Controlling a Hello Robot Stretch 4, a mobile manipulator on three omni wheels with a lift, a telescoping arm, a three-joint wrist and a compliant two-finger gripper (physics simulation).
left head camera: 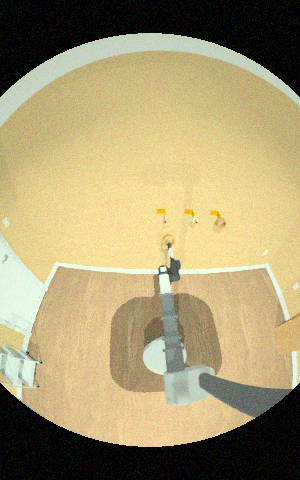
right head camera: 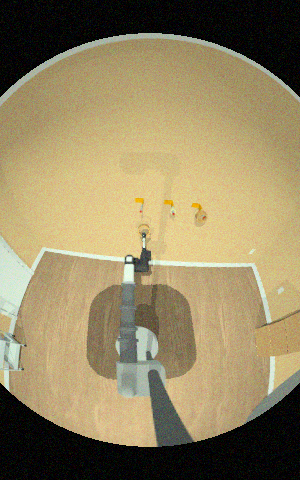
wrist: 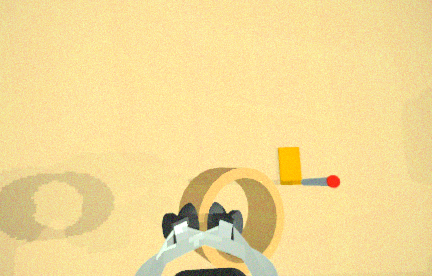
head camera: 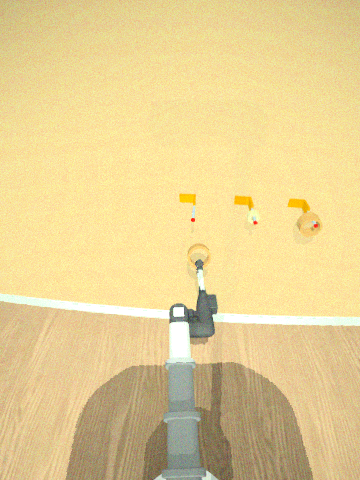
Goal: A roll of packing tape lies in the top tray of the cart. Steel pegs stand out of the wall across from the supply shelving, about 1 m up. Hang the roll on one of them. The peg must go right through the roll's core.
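Places are measured from the robot's base along level axes (x ahead, y left, z up), in millimetres.
Where they show: gripper, fingertip midpoint: (left head camera: 168,243) (right head camera: 143,233) (wrist: 202,218) (head camera: 198,263); robot's base, origin of the base link: (left head camera: 163,354) (right head camera: 137,344).
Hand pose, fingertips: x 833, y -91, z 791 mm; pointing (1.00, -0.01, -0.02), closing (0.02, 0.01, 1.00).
Note:
Things, the pixels of their top centre, and the offset from my fingertips. "spot": a spot on its surface instead.
- tan tape roll, middle of its top: (wrist: 284,213) (head camera: 199,246) dy -1, dx +14, dz +83 mm
- left peg, surface spot: (wrist: 315,182) (head camera: 193,215) (right head camera: 141,208) (left head camera: 164,219) spot: dy +17, dx +120, dz +160 mm
- small pale ring, middle of its top: (head camera: 254,211) dy -231, dx +101, dz +185 mm
- larger tan roll, middle of its top: (head camera: 312,215) (right head camera: 202,211) (left head camera: 221,218) dy -480, dx +72, dz +182 mm
My gripper (head camera: 199,263) (left head camera: 169,245) (right head camera: 143,235) (wrist: 202,218) is shut on the wall of the tan tape roll (head camera: 189,255) (wrist: 263,212). The roll is upright, with its core open toward the right in the wrist view. The left peg (head camera: 193,213) (left head camera: 164,218) (right head camera: 141,207) (wrist: 315,182) is bare grey steel with a red tip, under an orange tab. In the head view the roll is below this peg; in the wrist view the peg is up and right of the roll, apart from it and outside its core. The fingertips hide part of the roll.
A small pale ring (head camera: 250,217) hangs on the middle peg. A larger tan roll (head camera: 302,226) (left head camera: 219,223) hangs on the right peg. White skirting (head camera: 280,319) runs along the wall's foot. A brown boxy unit (right head camera: 280,335) stands far right, and a wheeled metal rack stands far left.

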